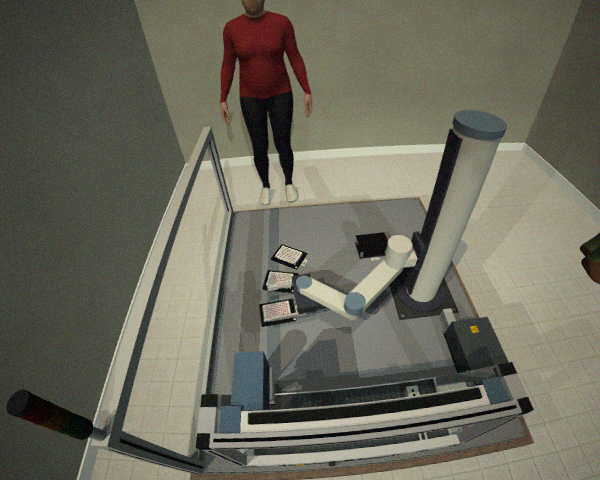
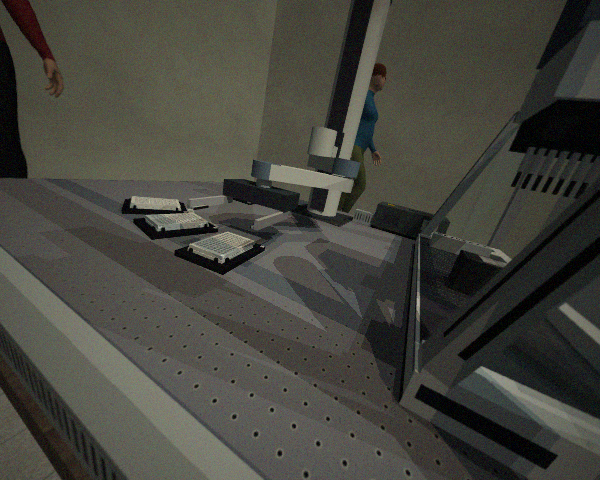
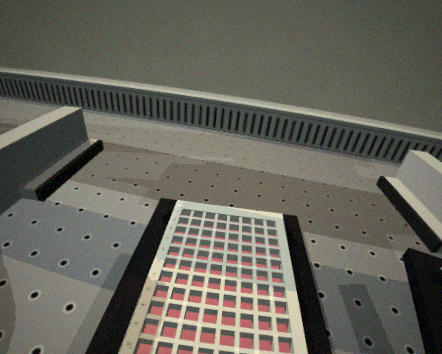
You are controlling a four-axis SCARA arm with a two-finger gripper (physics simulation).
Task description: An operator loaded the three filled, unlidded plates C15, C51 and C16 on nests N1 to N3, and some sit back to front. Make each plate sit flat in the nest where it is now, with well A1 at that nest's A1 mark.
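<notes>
A white plate with red-filled wells (image 1: 276, 311) (image 2: 223, 245) (image 3: 225, 280) lies flat in the front black nest (image 2: 220, 268) (image 3: 307, 280). A second filled plate (image 1: 279, 281) (image 2: 177, 220) is in the middle nest (image 2: 150, 232), and a third (image 1: 289, 254) (image 2: 155, 203) is in the back nest (image 2: 127, 207). My gripper (image 1: 282, 302) (image 2: 221, 214) (image 3: 242, 146) is open, with nothing between its fingers. It hangs above the front plate, fingers spread wide of its long sides. Plate IDs, row letters and the nests' A1 marks are not readable.
A black stand (image 1: 371, 243) is near the arm's column (image 1: 452, 220). A clear-paned frame (image 1: 172, 240) borders the left side. A blue block (image 1: 250, 377), dark grey box (image 1: 472, 345) and long instrument frame (image 1: 370, 415) stand in front. A person in red (image 1: 262, 55) stands behind.
</notes>
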